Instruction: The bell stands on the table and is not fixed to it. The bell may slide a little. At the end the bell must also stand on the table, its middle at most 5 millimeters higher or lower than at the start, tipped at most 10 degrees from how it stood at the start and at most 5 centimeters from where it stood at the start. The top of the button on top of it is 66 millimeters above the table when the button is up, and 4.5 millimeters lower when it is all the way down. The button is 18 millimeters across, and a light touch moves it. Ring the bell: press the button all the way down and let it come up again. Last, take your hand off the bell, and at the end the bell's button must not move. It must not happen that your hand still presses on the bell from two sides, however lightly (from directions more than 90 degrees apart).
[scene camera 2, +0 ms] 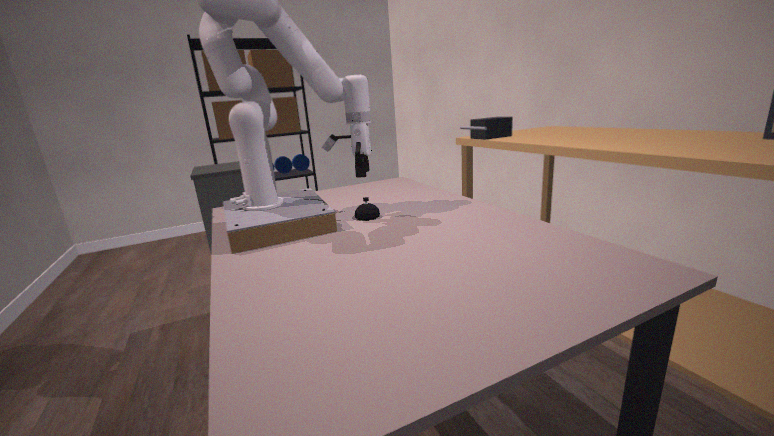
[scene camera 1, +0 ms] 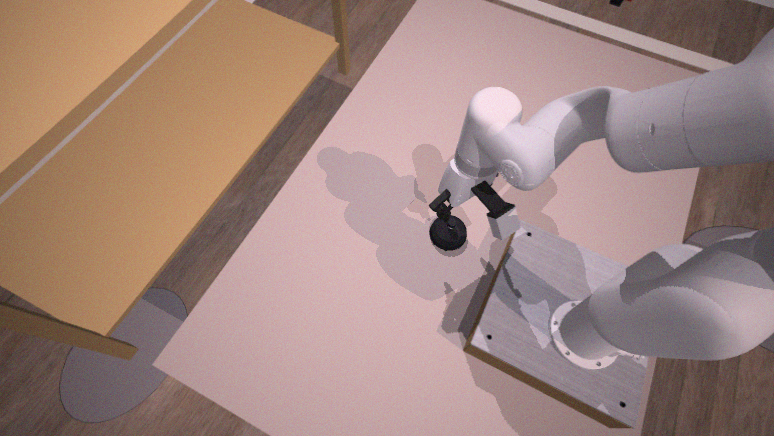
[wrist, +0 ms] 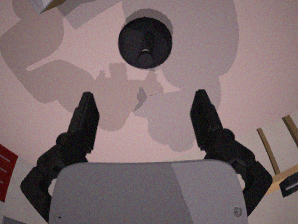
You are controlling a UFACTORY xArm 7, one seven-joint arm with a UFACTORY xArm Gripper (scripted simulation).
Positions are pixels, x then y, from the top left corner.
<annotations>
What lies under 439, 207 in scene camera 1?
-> My gripper.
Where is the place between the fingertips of my gripper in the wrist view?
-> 144, 102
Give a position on a black bell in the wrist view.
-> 145, 33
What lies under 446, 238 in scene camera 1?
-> A black bell.
</annotations>
